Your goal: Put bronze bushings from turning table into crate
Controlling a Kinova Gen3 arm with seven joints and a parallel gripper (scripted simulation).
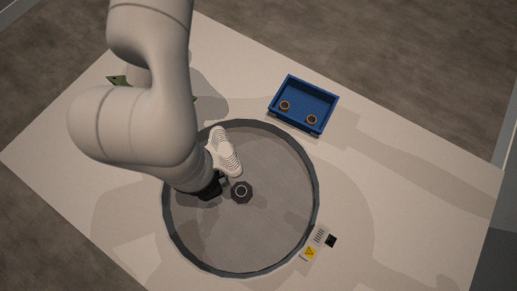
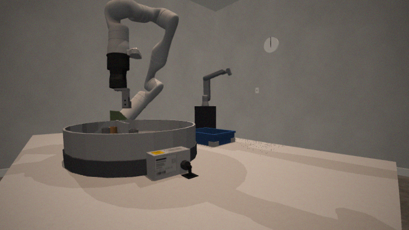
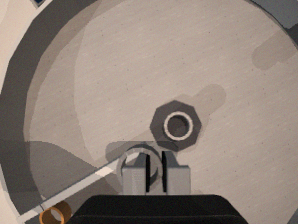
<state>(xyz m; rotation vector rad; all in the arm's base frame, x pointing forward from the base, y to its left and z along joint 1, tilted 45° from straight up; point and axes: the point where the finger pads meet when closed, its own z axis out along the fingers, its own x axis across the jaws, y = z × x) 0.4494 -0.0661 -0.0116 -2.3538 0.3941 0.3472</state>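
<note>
The round turning table is 130 mm below my hand, 30 mm ahead of it and 20 mm to the left of it. Round my hand: blue crate 360 mm to the left, 160 mm below, 10 mm behind.
</note>
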